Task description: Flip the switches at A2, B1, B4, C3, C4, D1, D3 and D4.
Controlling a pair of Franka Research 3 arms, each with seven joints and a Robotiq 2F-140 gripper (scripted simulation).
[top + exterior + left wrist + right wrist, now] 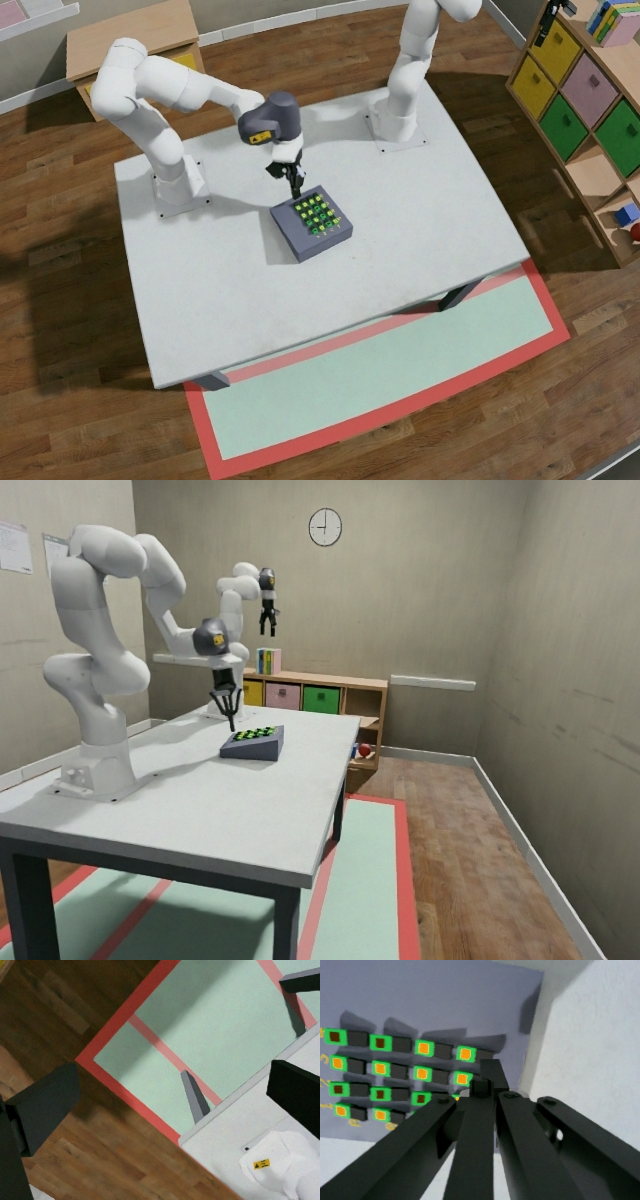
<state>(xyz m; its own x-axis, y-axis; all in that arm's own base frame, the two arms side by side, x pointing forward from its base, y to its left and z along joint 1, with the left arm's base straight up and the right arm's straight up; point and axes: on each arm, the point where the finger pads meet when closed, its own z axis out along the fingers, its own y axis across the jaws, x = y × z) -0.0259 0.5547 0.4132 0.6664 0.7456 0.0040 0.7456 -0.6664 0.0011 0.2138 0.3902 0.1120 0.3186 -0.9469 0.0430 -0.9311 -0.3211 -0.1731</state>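
Observation:
Now: the D4 switch 60 mm below my right hand and 30 mm ahead of it. From my right hand the other things lie so: C4 switch: 70 mm ahead, 50 mm below; D3 switch: 60 mm below, 20 mm to the left, 20 mm ahead; D2 switch: 60 mm below, 50 mm to the left, 20 mm ahead.

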